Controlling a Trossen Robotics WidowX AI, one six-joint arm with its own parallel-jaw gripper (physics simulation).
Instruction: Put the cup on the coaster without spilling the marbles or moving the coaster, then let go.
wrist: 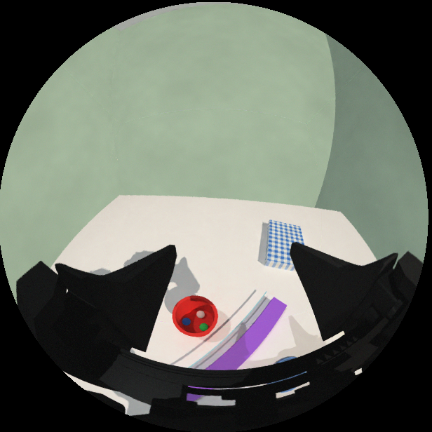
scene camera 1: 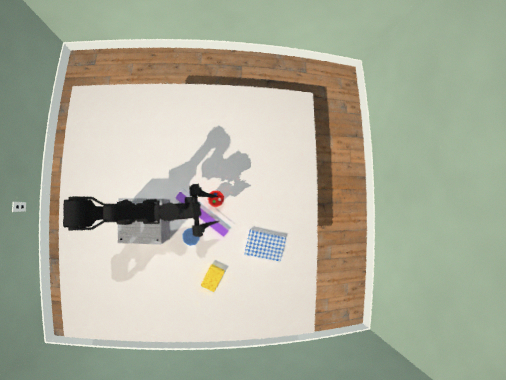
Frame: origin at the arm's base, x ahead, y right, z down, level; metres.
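Where they show: gripper, fingertip midpoint: (scene camera 1: 218, 208).
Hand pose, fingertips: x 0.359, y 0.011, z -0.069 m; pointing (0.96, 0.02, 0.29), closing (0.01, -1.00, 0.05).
Note:
Each offset is from my fingertips to the top centre of the thing. "spot": to the spot under its first point.
The red cup @(dz +0.147, dx -0.011, dy -0.043 m) (scene camera 1: 216, 204) (wrist: 194, 321) stands upright on the white table, with a white, a blue and a green marble inside. The round blue coaster @(dz +0.210, dx -0.145, dy +0.124 m) (scene camera 1: 190, 237) (wrist: 287, 360) lies flat on the other side of a purple bar, close to the arm; in the wrist view it is mostly hidden by the gripper body. My gripper (scene camera 1: 216, 208) (wrist: 235, 250) is open and empty, above the table. In the scene view one fingertip overlaps the cup's rim and the other is over the purple bar's side; the cup is not between closed fingers.
The long purple bar @(spot: dz +0.189, dx -0.003, dy +0.094 m) (scene camera 1: 220, 228) (wrist: 261, 327), with a clear pale strip along it, runs diagonally between cup and coaster. A blue-checked box @(dz +0.189, dx +0.199, dy +0.200 m) (scene camera 1: 265, 245) (wrist: 283, 242) lies farther out. A yellow block @(dz +0.184, dx -0.063, dy +0.326 m) (scene camera 1: 213, 278) lies beyond the coaster. The arm's grey base plate (scene camera 1: 140, 234) is behind.

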